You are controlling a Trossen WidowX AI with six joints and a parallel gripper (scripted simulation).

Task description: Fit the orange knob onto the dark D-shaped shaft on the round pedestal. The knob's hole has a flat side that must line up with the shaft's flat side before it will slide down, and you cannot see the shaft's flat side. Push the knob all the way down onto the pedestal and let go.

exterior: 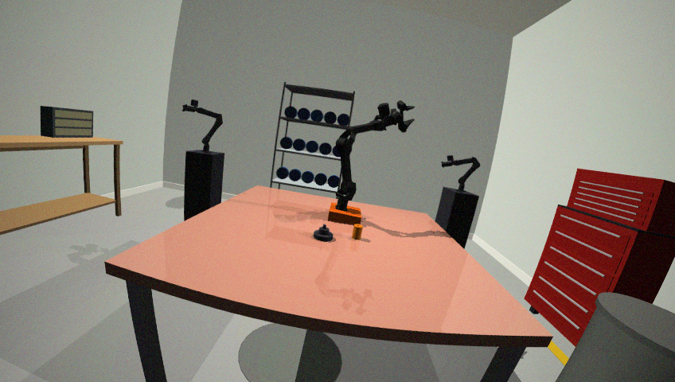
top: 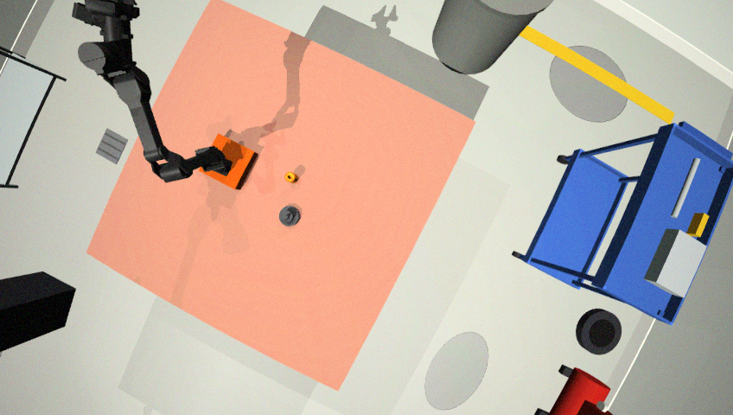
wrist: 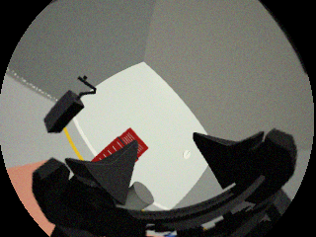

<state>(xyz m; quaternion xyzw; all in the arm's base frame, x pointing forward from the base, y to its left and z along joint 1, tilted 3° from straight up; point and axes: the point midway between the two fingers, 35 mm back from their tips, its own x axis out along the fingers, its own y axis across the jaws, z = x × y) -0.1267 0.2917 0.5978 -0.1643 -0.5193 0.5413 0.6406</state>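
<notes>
Right now my gripper tip is 630 mm above the orange knob, 390 mm short of it and 280 mm to the left of it. The rest, counted from my gripper tip: round dark pedestal: 630 mm below, 440 mm to the right, 440 mm ahead.
</notes>
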